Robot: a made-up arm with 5 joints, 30 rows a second.
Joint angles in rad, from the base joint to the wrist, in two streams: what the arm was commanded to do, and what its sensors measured. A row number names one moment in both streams.
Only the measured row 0 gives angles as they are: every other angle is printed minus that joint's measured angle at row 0.
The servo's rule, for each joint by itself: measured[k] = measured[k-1] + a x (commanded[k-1-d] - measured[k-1]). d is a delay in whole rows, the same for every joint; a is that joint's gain. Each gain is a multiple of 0.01, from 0.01 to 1. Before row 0 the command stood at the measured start. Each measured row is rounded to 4 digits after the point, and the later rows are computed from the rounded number. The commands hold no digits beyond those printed.
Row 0, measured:
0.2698 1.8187 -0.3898 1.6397 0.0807
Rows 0 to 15, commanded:
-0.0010 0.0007 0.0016 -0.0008 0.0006
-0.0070 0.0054 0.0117 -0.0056 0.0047
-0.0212 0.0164 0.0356 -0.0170 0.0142
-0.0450 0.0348 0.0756 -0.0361 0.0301
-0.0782 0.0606 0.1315 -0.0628 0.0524
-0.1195 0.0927 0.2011 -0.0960 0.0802
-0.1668 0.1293 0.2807 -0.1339 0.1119
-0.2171 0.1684 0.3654 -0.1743 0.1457
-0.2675 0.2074 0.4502 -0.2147 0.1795
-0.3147 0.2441 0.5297 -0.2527 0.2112
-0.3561 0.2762 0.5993 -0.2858 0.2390
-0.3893 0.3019 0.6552 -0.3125 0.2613
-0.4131 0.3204 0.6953 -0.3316 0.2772
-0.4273 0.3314 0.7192 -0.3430 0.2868
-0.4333 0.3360 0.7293 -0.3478 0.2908
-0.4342 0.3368 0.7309 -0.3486 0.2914
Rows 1 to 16, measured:
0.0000 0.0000 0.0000 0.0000 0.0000
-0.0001 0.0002 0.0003 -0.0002 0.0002
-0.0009 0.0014 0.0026 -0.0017 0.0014
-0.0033 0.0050 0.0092 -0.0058 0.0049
-0.0083 0.0122 0.0225 -0.0140 0.0117
-0.0167 0.0238 0.0443 -0.0272 0.0227
-0.0290 0.0403 0.0757 -0.0458 0.0382
-0.0455 0.0617 0.1167 -0.0696 0.0581
-0.0661 0.0873 0.1664 -0.0979 0.0818
-0.0903 0.1161 0.2232 -0.1294 0.1082
-0.1172 0.1468 0.2845 -0.1627 0.1360
-0.1459 0.1779 0.3475 -0.1959 0.1638
-0.1751 0.2077 0.4090 -0.2274 0.1901
-0.2037 0.2347 0.4663 -0.2555 0.2136
-0.2305 0.2579 0.5169 -0.2791 0.2334
-0.2548 0.2766 0.5594 -0.2976 0.2489
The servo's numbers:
d 1
a 0.12 0.24 0.20 0.27 0.27

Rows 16 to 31, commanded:
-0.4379 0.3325 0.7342 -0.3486 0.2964
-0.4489 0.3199 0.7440 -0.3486 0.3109
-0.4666 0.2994 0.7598 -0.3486 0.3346
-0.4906 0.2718 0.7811 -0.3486 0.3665
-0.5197 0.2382 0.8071 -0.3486 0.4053
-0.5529 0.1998 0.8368 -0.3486 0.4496
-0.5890 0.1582 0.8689 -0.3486 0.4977
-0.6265 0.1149 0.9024 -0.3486 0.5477
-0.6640 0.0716 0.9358 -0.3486 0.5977
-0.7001 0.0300 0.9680 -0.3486 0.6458
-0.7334 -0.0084 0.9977 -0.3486 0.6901
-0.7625 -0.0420 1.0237 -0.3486 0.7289
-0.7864 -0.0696 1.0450 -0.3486 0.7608
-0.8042 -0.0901 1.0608 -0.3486 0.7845
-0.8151 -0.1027 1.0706 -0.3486 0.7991
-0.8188 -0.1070 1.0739 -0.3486 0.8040
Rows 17 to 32, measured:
-0.2763 0.2910 0.5937 -0.3114 0.2604
-0.2957 0.3010 0.6218 -0.3214 0.2701
-0.3141 0.3055 0.6462 -0.3287 0.2811
-0.3324 0.3040 0.6689 -0.3341 0.2955
-0.3514 0.2963 0.6913 -0.3380 0.3147
-0.3716 0.2824 0.7145 -0.3409 0.3392
-0.3934 0.2626 0.7390 -0.3430 0.3690
-0.4169 0.2375 0.7650 -0.3445 0.4037
-0.4421 0.2081 0.7925 -0.3456 0.4426
-0.4687 0.1753 0.8212 -0.3464 0.4845
-0.4965 0.1404 0.8506 -0.3470 0.5281
-0.5249 0.1047 0.8800 -0.3474 0.5718
-0.5534 0.0695 0.9087 -0.3477 0.6142
-0.5814 0.0361 0.9360 -0.3479 0.6538
-0.6081 0.0058 0.9610 -0.3481 0.6891
-0.6329 -0.0202 0.9829 -0.3482 0.7188

